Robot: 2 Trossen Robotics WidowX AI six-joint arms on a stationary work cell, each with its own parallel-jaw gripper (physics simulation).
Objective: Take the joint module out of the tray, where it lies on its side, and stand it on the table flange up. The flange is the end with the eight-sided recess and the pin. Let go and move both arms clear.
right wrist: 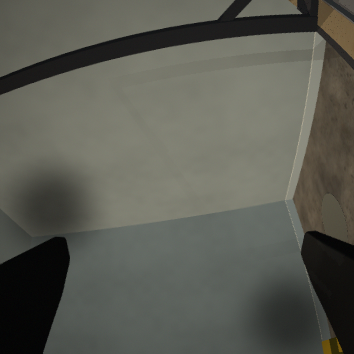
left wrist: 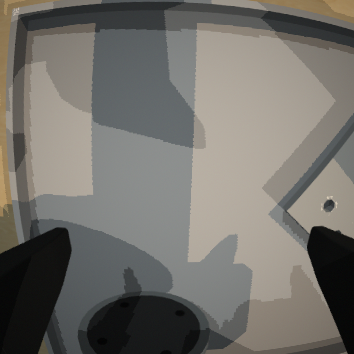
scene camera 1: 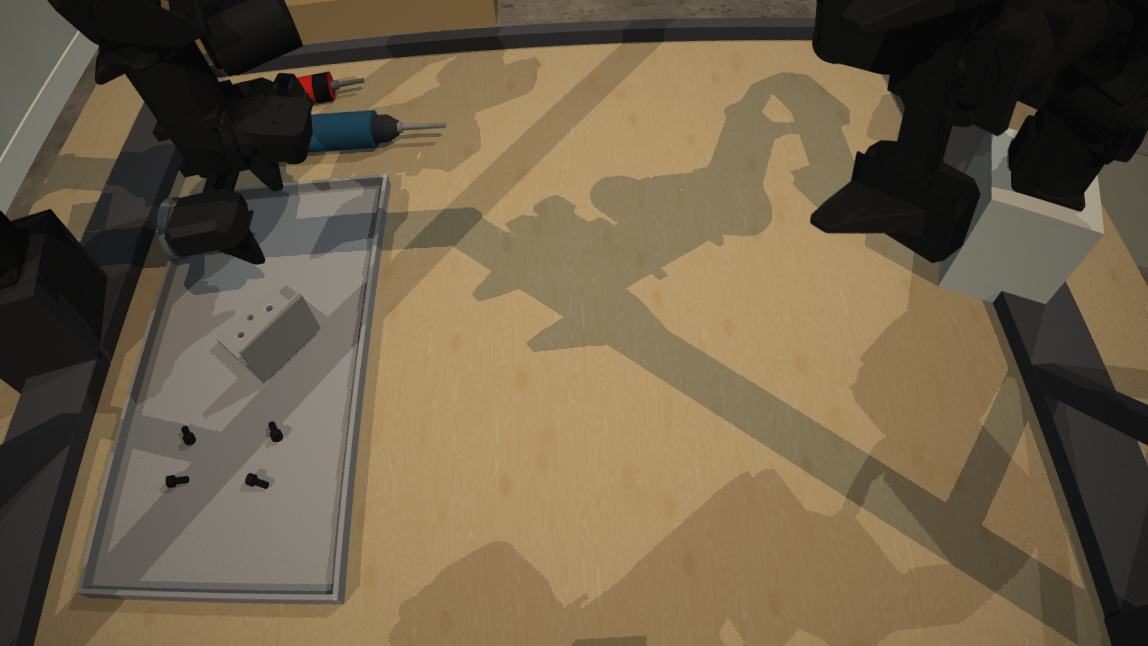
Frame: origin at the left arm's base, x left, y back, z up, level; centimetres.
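Where they show: left gripper, fingertip midpoint: (left wrist: 191,241) (scene camera 1: 269,224); right gripper, fingertip midpoint: (right wrist: 188,248) (scene camera 1: 833,134); right arm's base at its link origin: (scene camera 1: 1046,175).
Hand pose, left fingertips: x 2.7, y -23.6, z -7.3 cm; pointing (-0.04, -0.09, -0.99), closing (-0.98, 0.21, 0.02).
Observation:
After its pixels a point has its place.
The joint module (scene camera 1: 166,229) @[x 5.1, y -13.4, z -6.5 cm] (left wrist: 144,322) @[x 5.8, y -18.8, z -9.0 cm] is largely hidden behind the left gripper at the tray's upper left in the scene view, where part of its grey rim shows. In the left wrist view its dark round end with small holes shows at the bottom, cut off by the frame. The recessed flange does not show. The grey tray (scene camera 1: 339,562) @[x -29.2, y -25.7, z -10.6 cm] (left wrist: 16,100) @[x 9.6, y -30.4, z -11.0 cm] stands on the left of the table. My left gripper (scene camera 1: 268,224) @[x 2.7, y -23.6, z -7.3 cm] (left wrist: 191,241) @[x 2.7, y -23.6, z -7.3 cm] is open and empty over the tray, close to the module. My right gripper (right wrist: 188,248) @[x -29.3, y -55.3, z 22.0 cm] is open and empty at the upper right, away from the tray.
A grey bracket (scene camera 1: 279,337) @[x -9.7, y -23.7, z -8.1 cm] (left wrist: 332,182) @[x -4.7, y -23.2, z -10.6 cm] lies in the tray beside the left gripper, with several black screws (scene camera 1: 275,432) @[x -17.1, y -21.8, z -10.7 cm] below it. A blue tool (scene camera 1: 345,130) @[x 15.0, y -31.7, z -8.7 cm] and a red tool (scene camera 1: 319,86) @[x 24.7, y -29.2, z -9.3 cm] lie behind the tray. A pale block (scene camera 1: 1031,249) @[x -22.9, y -86.8, z -4.0 cm] stands at the right.

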